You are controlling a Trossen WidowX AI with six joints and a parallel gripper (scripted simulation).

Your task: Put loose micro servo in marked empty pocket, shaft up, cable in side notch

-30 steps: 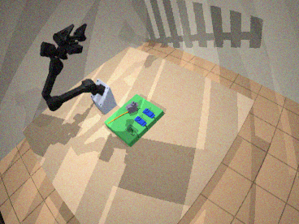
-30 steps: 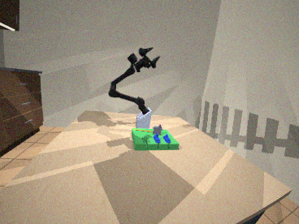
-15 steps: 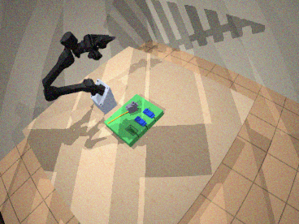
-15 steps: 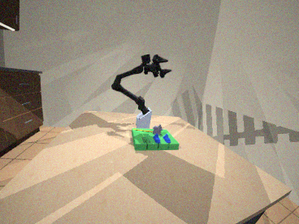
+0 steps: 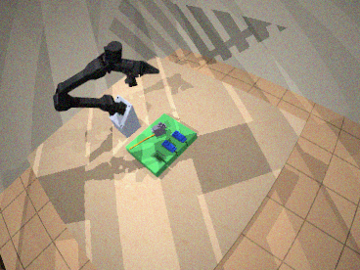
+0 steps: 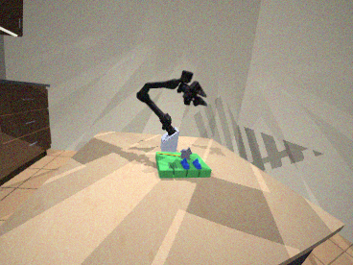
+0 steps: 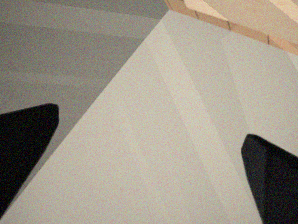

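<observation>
Right now the green deck is 40 mm behind my gripper tip, 90 mm to the right of it and 400 mm below it.
</observation>
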